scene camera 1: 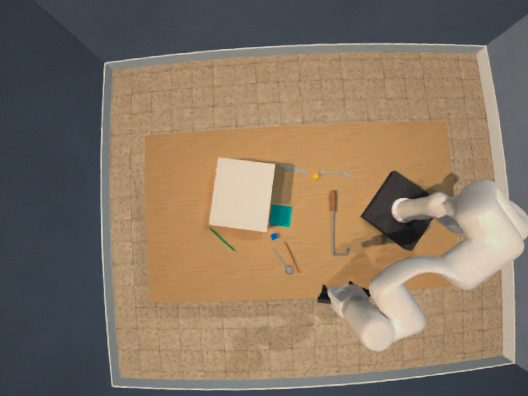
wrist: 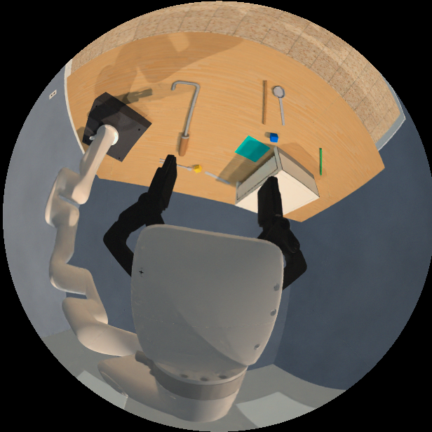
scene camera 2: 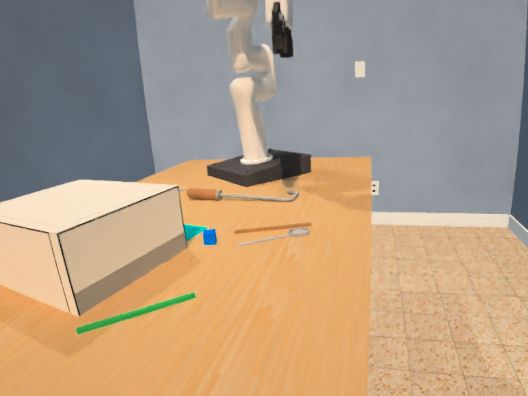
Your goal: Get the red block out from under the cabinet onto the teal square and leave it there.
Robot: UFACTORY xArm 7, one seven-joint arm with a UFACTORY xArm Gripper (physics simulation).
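Pixels of known places: gripper, fingertip midpoint: [scene camera 1: 336,287] [scene camera 2: 283,55]; arm's base, origin of the base link: [scene camera 1: 403,210] [scene camera 2: 256,160].
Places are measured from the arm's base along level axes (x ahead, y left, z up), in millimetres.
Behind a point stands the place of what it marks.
Note:
The white cabinet [scene camera 1: 242,195] @[x 806, y -60, z 81 mm] [scene camera 2: 85,200] @[x 813, y -21, z 81 mm] [wrist: 296,194] stands on the table. The red block does not show in any view; the space under the cabinet is largely hidden. The teal square [scene camera 1: 281,216] @[x 618, y 39, z -54 mm] [scene camera 2: 194,231] @[x 605, y 72, z -54 mm] [wrist: 252,149] lies flat beside the cabinet's side that faces the robot base. A hooked metal rod with a wooden handle [scene camera 1: 333,201] @[x 357, y -41, z -22 mm] [scene camera 2: 202,194] @[x 370, y -37, z -34 mm] [wrist: 184,145] lies between the square and the base. My gripper [scene camera 1: 345,291] @[x 449, y 264, z 326 mm] [scene camera 2: 283,49] @[x 449, y 264, z 326 mm] [wrist: 221,172] is open and empty, high above the table's long edge, well away from the cabinet and the square.
A blue cube [scene camera 1: 274,236] @[x 654, y 139, z -29 mm] [scene camera 2: 210,237] @[x 667, y 149, z -38 mm] [wrist: 274,137] lies near the square. A spoon [scene camera 1: 289,269] @[x 574, y 312, z -52 mm], a brown stick [scene camera 1: 292,257] @[x 560, y 248, z -47 mm] and a green stick [scene camera 1: 222,240] @[x 922, y 167, z -47 mm] lie near that side. A knife [scene camera 1: 295,169] @[x 547, y -208, z -53 mm], a yellow block [scene camera 1: 315,176] @[x 447, y -168, z -29 mm] and a fork [scene camera 1: 336,173] @[x 332, y -189, z -48 mm] lie across the table.

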